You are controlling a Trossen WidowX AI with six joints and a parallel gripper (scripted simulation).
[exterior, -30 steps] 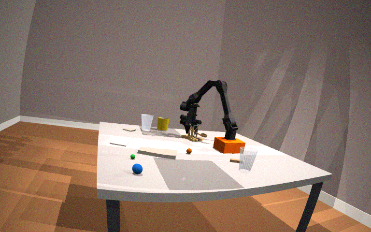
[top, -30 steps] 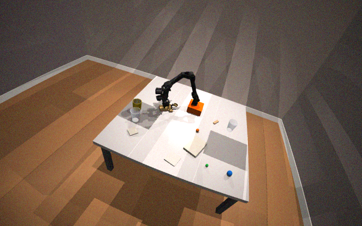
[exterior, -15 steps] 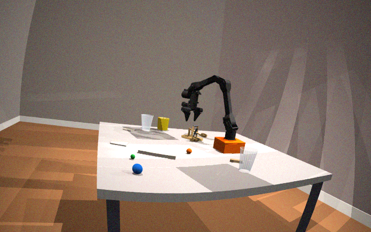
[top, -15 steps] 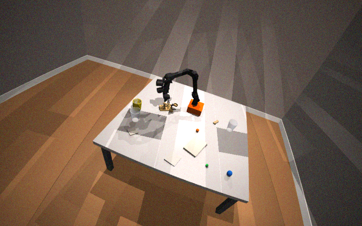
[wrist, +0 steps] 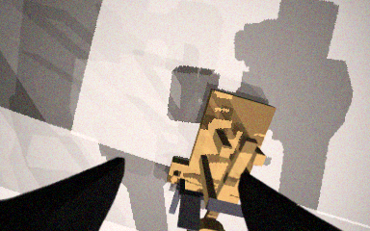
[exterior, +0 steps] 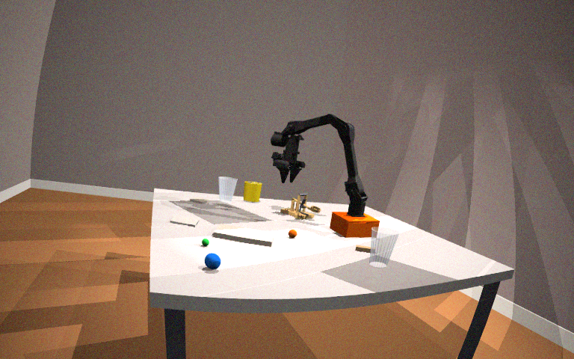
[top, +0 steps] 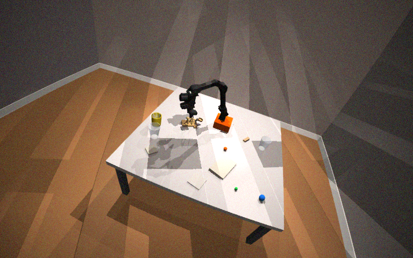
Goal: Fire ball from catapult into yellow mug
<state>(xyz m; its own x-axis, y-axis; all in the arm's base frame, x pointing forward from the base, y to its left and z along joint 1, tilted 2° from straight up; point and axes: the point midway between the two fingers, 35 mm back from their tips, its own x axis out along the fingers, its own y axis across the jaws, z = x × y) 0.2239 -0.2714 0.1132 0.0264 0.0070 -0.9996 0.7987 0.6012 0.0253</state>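
Now: the orange ball 100 mm ahead of my gripper tip, 380 mm to the left of it and 130 mm below it. The rest, counted from my gripper tip: yellow mug 80 mm ahead, 270 mm to the right, 120 mm below; then small wooden catapult 90 mm behind, 40 mm to the left, 100 mm below; then small wooden block 120 mm behind, 550 mm to the left, 140 mm below.
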